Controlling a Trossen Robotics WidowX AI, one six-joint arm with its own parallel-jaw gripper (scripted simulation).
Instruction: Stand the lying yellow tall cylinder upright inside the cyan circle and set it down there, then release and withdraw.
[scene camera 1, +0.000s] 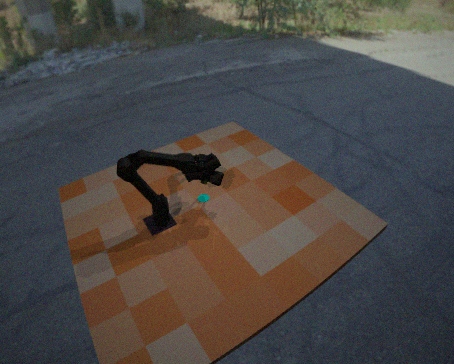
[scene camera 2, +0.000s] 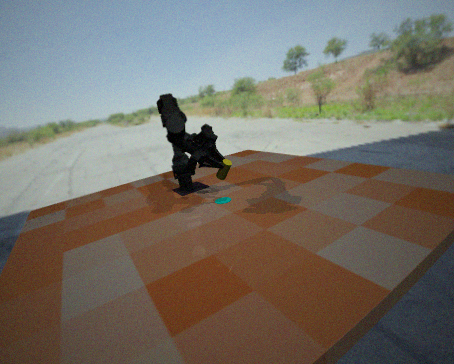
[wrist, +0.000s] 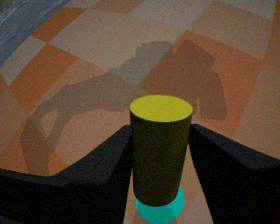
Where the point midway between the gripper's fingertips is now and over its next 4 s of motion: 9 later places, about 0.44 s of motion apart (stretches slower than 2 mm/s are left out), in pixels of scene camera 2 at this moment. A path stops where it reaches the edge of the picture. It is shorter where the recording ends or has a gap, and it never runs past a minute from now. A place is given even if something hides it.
My gripper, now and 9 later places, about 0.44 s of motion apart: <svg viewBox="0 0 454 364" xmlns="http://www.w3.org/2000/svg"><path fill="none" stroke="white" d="M225 164L224 164L223 162L221 160L220 159L218 158L216 156L215 156L215 155L216 163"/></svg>
